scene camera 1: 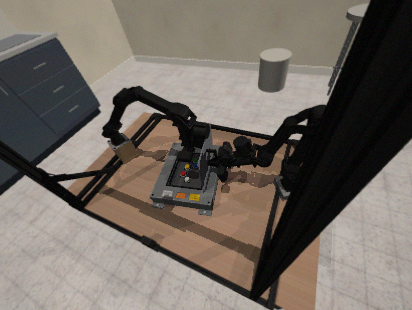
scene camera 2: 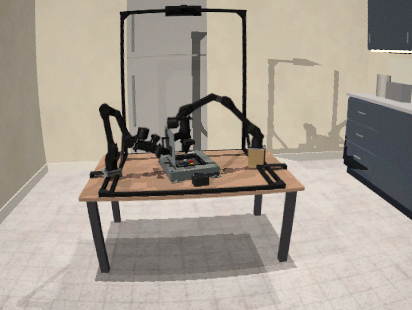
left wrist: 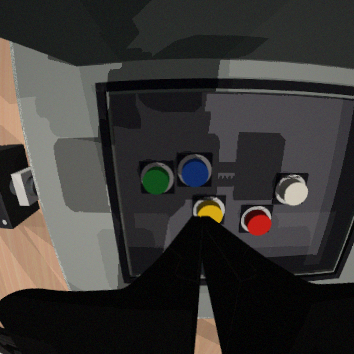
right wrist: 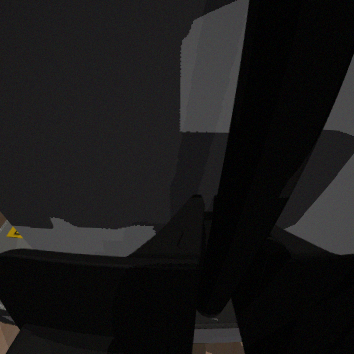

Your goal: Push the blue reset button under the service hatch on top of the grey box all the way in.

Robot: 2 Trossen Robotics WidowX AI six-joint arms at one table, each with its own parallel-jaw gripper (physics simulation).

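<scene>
The grey box [scene camera 1: 174, 197] [scene camera 2: 195, 170] [left wrist: 70, 123] lies on the table with its service hatch [scene camera 1: 205, 147] [scene camera 2: 169, 138] standing upright. The recessed panel shows the blue button [scene camera 1: 195, 165] [left wrist: 195, 173] beside a green one [scene camera 1: 195, 160] [left wrist: 156, 180], with yellow [left wrist: 210, 211], red [left wrist: 259, 224] and white [left wrist: 296, 193] buttons nearby. My left gripper [scene camera 1: 186, 155] [scene camera 2: 185, 151] [left wrist: 199, 223] is shut and empty and points down over the panel. In the left wrist view its tips sit at the yellow button's edge, short of the blue one. My right gripper [scene camera 1: 211, 158] [scene camera 2: 164, 151] is shut on the hatch handle [right wrist: 253, 123].
A small black switch box [left wrist: 14, 186] [scene camera 2: 200, 179] sits beside the grey box. A tan mount block [scene camera 1: 125, 149] [scene camera 2: 256, 157] stands at the left arm's base. Black frame rails [scene camera 1: 149, 243] edge the table. A grey bin [scene camera 1: 273, 69] and a blue cabinet [scene camera 1: 66, 92] stand on the floor.
</scene>
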